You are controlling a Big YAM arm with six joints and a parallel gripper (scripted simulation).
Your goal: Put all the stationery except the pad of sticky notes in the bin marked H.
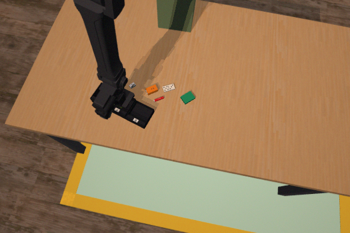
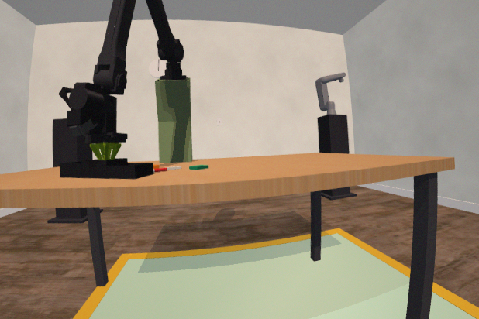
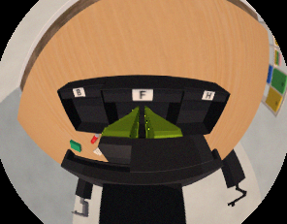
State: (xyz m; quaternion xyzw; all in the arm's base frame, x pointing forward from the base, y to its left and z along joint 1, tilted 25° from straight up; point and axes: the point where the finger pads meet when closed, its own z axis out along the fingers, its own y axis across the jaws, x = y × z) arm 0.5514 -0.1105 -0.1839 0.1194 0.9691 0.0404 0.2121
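My hand is 90 mm to the right of the orange block, 90 mm past it and 20 mm above it. Also, from my hand: green pad 250 mm to the left, 100 mm behind, 20 mm below; then white domino 160 mm to the left, 130 mm behind, 20 mm below; then red stick 130 mm to the left, 60 mm behind, 20 mm below.
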